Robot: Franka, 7 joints.
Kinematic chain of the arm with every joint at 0, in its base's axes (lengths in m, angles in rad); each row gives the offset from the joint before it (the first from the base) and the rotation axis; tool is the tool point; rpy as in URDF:
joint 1: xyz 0 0 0.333 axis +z
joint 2: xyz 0 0 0 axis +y
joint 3: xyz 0 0 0.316 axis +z
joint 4: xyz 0.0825 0 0 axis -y
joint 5: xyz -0.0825 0 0.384 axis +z
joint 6: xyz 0 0 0 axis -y
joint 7: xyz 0.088 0 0 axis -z
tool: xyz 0 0 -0.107 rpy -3.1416 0 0
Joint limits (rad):
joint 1: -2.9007..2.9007
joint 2: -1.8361..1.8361
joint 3: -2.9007..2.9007
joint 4: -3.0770..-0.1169
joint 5: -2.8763..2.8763
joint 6: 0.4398..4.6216
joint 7: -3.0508..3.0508
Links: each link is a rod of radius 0.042 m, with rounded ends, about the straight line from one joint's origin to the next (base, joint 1, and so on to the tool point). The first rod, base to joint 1, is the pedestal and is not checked.
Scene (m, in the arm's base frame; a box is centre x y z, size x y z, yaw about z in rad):
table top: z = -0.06
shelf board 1: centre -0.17 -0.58 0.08 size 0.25 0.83 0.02 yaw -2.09
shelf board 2: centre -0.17 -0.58 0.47 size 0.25 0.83 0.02 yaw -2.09
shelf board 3: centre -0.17 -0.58 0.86 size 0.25 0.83 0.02 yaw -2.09
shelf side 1: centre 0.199 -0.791 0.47 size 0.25 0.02 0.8 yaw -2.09
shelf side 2: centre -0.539 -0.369 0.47 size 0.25 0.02 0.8 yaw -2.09
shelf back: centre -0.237 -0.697 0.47 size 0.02 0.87 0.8 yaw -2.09
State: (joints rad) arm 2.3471 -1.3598 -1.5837 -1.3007 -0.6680 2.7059 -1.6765
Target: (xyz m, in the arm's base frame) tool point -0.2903 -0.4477 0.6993
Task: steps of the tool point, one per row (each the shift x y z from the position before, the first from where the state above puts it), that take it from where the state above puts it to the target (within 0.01 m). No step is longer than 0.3 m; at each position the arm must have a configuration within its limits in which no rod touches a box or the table.
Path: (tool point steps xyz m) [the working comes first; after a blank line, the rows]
Joints at the target: 1.6602 -1.8361 0.4304 -1.8720 -1.1110 3.4717 -1.6765
Straight joint move there: touches shelf board 3.

1: -0.0718 0.1966 0.0500
2: -0.1125 0.1083 0.0705
3: -0.1083 0.0212 0.0634
4: 0.0299 -0.2624 0.0969
5: -0.0916 -0.2572 0.0556
6: -0.1959 -0.1940 0.0103
7: -0.2565 -0.0891 -0.0352
8: -0.2596 0.0301 -0.0765

